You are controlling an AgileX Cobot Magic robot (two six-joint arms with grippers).
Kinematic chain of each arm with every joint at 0, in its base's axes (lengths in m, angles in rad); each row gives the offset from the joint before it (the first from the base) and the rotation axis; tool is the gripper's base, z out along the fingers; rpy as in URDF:
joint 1: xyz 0 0 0.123 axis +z
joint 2: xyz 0 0 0 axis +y
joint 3: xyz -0.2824 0 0.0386 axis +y
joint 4: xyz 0.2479 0 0.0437 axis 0.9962 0 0.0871
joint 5: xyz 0 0 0 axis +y
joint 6: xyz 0.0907 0 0.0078 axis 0.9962 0 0.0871
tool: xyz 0 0 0 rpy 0 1.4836 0
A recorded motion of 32 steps. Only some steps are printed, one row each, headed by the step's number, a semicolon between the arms.
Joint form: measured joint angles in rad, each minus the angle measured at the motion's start. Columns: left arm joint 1, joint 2, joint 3, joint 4, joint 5, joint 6; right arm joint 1, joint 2, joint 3, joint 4, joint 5, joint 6.
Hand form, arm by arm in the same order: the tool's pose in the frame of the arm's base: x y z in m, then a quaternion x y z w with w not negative. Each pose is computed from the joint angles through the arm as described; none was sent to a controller.
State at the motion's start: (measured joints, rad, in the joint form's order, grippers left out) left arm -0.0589 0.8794 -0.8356 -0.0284 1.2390 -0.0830; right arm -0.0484 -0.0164 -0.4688 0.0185 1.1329 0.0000
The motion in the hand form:
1: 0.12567 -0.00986 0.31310 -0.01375 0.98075 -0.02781 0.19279; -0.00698 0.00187 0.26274 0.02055 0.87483 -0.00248 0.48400
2: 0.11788 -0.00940 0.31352 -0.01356 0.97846 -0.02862 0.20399; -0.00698 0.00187 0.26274 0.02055 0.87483 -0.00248 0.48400
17: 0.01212 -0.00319 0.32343 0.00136 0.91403 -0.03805 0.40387; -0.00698 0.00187 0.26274 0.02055 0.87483 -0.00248 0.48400
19: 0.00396 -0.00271 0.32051 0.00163 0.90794 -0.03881 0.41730; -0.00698 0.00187 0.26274 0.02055 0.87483 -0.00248 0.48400
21: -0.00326 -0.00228 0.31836 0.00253 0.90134 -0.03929 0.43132; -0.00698 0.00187 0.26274 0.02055 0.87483 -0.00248 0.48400
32: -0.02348 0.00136 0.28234 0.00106 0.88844 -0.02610 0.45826; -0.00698 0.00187 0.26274 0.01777 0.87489 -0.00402 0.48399
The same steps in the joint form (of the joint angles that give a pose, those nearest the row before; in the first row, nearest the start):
1: 0.0000 -0.0302 0.0143 0.0000 0.0000 0.0000; 0.0000 0.0000 0.0000 0.0000 0.0000 0.0000
2: 0.0000 -0.0678 0.0290 0.0000 0.0000 0.0000; 0.0000 0.0000 0.0000 0.0000 0.0000 0.0000
17: 0.0001 -0.5964 0.1099 -0.0001 0.0267 0.0237; 0.0000 0.0000 0.0000 0.0000 0.0000 0.0000
19: 0.0000 -0.6411 0.1210 0.0000 0.0308 0.0236; 0.0000 0.0000 0.0000 0.0000 0.0000 0.0000
21: 0.0000 -0.6813 0.1287 0.0000 0.0323 0.0250; 0.0000 0.0000 0.0000 0.0000 0.0000 0.0000
32: 0.0009 -0.8717 0.2537 0.0284 0.0395 0.0273; 0.0000 0.0000 0.0000 0.0000 0.0000 -0.0064

